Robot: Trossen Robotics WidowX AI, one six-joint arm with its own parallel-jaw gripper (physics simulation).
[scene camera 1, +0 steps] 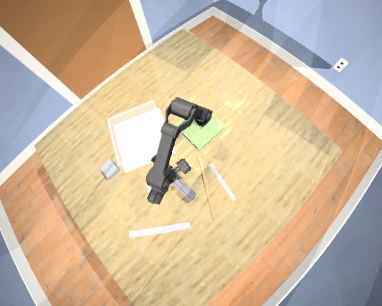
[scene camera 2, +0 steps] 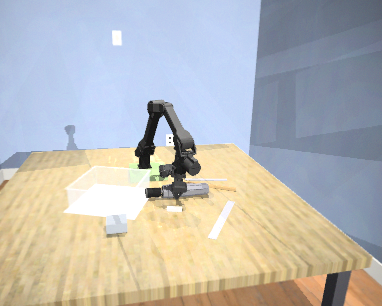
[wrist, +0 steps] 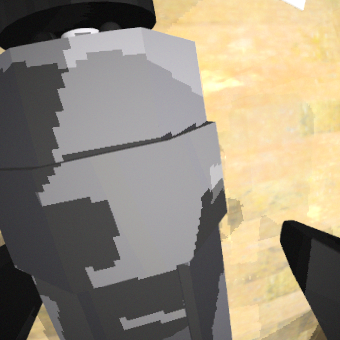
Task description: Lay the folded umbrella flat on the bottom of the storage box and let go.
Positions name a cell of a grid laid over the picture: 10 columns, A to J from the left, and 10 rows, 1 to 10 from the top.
Scene:
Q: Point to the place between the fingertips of the gripper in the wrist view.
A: F7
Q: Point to a folded umbrella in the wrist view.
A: At D6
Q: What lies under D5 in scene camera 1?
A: A storage box.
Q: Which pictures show the storage box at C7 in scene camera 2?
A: Scene camera 1 and scene camera 2 only.

